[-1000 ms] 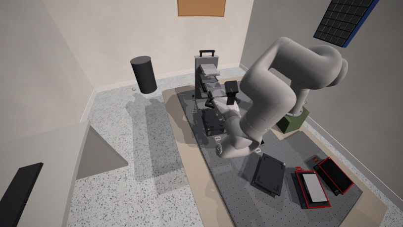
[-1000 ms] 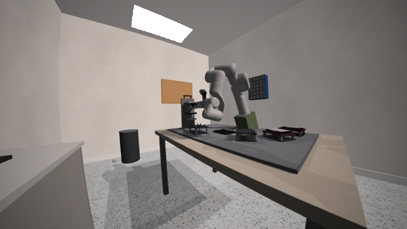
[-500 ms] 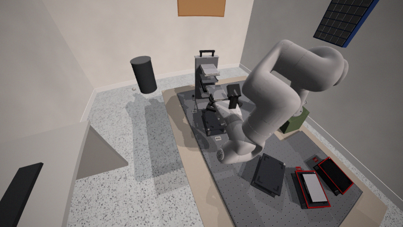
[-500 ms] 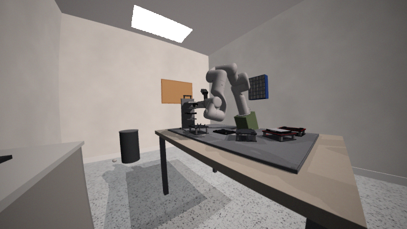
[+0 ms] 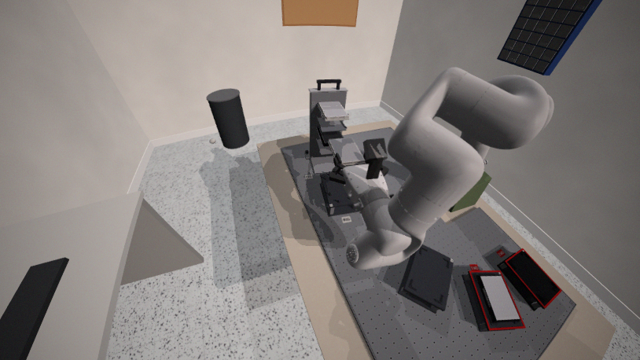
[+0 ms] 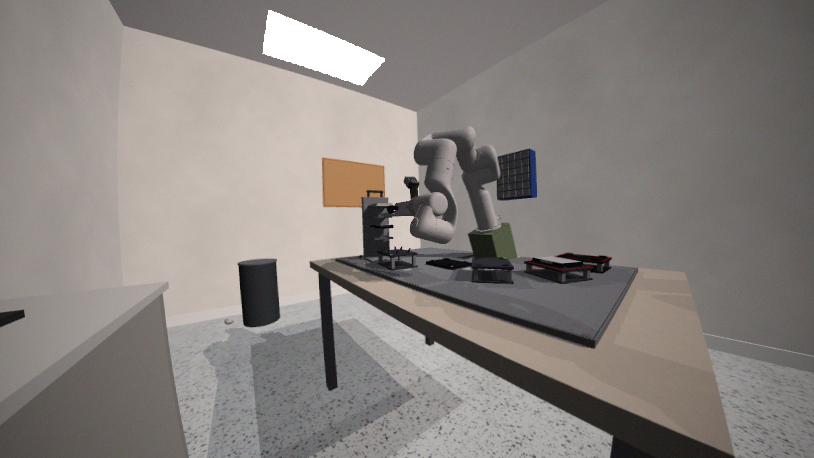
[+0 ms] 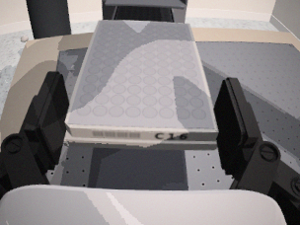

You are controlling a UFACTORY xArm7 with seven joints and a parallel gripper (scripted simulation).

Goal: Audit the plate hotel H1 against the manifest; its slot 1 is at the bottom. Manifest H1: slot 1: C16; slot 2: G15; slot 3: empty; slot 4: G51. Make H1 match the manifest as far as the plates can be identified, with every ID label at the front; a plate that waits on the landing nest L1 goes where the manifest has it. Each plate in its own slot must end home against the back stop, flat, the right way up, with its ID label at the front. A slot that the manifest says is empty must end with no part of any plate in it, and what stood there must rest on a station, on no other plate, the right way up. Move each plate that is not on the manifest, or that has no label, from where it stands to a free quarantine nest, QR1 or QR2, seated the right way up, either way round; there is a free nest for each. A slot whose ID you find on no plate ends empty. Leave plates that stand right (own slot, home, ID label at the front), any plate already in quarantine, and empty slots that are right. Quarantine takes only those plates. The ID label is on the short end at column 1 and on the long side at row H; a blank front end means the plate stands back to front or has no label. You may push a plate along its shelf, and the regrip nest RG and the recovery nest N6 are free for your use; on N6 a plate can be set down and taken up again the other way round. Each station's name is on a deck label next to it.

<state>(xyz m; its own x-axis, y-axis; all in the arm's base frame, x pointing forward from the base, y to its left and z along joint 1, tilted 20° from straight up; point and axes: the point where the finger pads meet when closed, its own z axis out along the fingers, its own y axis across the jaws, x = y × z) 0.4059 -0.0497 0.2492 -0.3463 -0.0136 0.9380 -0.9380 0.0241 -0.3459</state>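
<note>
Right now my hand is 230 mm to the left of the dark plate and 70 mm above it. Also, from my hand: red-framed nest: 530 mm behind, 450 mm to the left, 200 mm below; RG label: 60 mm to the left, 240 mm below; H1 deck label: 90 mm ahead, 180 mm to the right, 240 mm below.
</note>
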